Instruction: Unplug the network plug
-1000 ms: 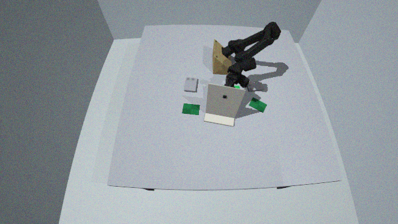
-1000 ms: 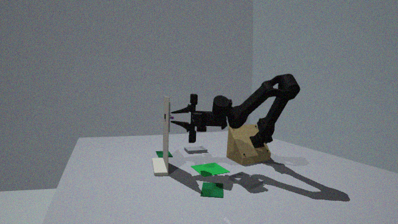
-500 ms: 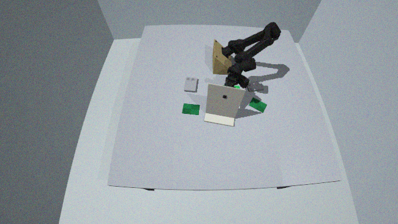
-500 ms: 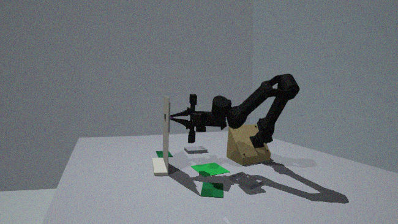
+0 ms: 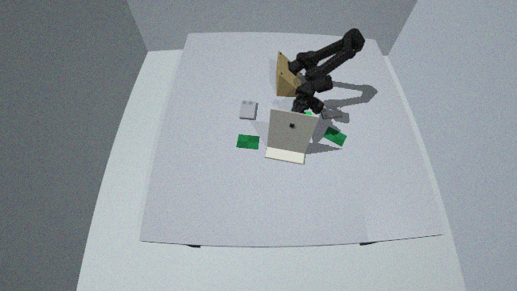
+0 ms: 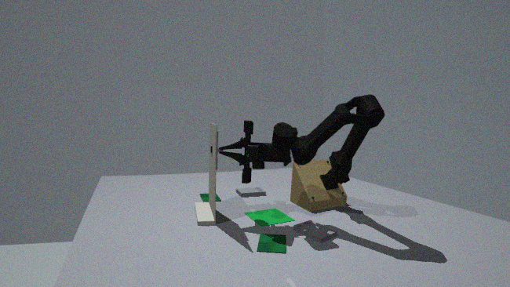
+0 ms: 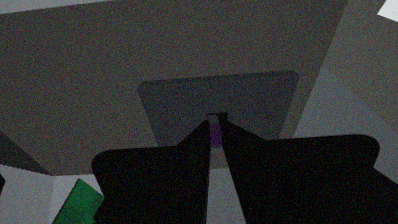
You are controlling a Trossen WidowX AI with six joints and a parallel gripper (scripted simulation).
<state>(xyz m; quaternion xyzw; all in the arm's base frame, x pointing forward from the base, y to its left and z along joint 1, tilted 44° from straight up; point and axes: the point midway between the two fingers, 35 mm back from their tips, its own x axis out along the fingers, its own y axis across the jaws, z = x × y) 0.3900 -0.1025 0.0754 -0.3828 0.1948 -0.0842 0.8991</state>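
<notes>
The green marked square is 150 mm behind my gripper tip, 70 mm to the left of it and 210 mm below it. From my gripper tip the other things lie so: upright grey panel (30 mm ahead, 10 mm to the right, 80 mm below); then purple plug (right at my gripper tip).
</notes>
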